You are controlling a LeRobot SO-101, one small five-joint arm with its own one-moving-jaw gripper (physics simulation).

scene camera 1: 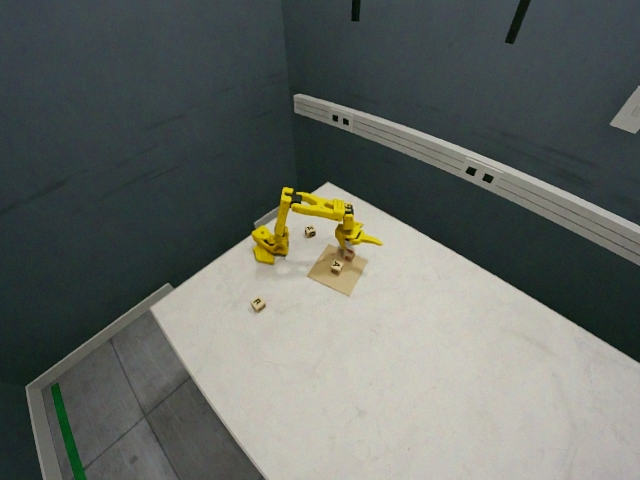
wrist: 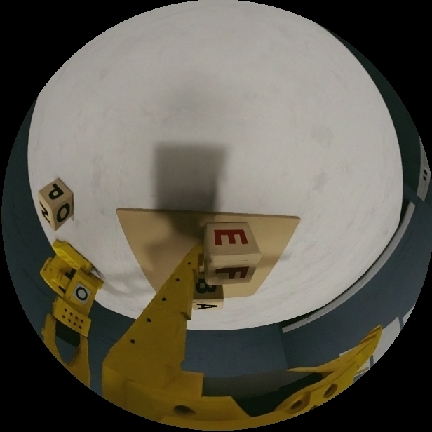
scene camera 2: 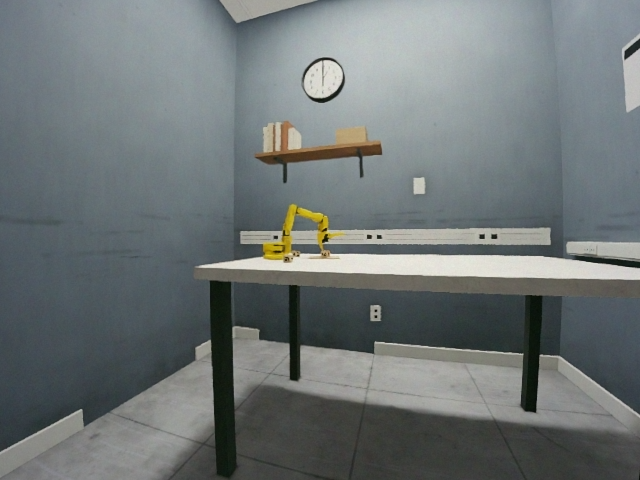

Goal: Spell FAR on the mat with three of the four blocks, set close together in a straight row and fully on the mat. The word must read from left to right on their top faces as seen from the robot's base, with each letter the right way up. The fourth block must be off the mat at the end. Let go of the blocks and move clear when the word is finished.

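My gripper [scene camera 1: 363, 245] [scene camera 2: 332, 242] [wrist: 289, 286] is open and low over the mat [scene camera 1: 330, 285] [scene camera 2: 336, 257] [wrist: 137, 222]. Its fixed jaw is close beside the F block [scene camera 1: 349, 253] [wrist: 232, 255]; whether they touch is unclear. The moving jaw is swung wide. The red-lettered F block is on the mat near its back edge, partly behind the jaw in scene camera 1. The A block [scene camera 1: 336, 266] [wrist: 207, 296] is on the mat, A up, a small gap from it. The R block [scene camera 1: 258, 304] [scene camera 2: 287, 258] and the N block [scene camera 1: 309, 230] [scene camera 2: 296, 253] [wrist: 56, 204] lie off the mat.
The arm's base [scene camera 1: 270, 244] [scene camera 2: 273, 251] [wrist: 72, 292] stands on the white table [scene camera 1: 413, 361] [scene camera 2: 439, 266] [wrist: 250, 100]. The N block is near the base on its back side. The R block is toward the table's front left edge.
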